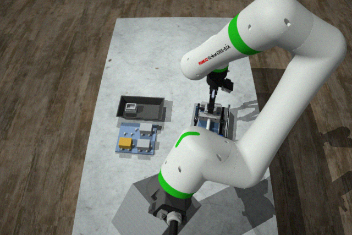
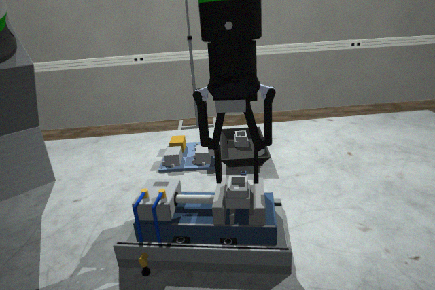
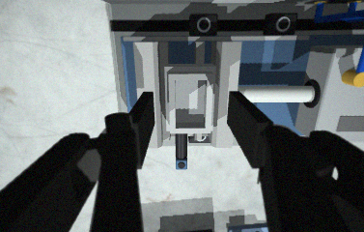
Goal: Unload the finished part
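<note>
My gripper is now 50 mm above the part. Round my hand: blue vise (60 mm behind, 10 mm to the left, 110 mm below); grey rail (70 mm behind, 80 mm to the right, 120 mm below); push rod (80 mm behind, 10 mm to the left, 70 mm below).
</note>
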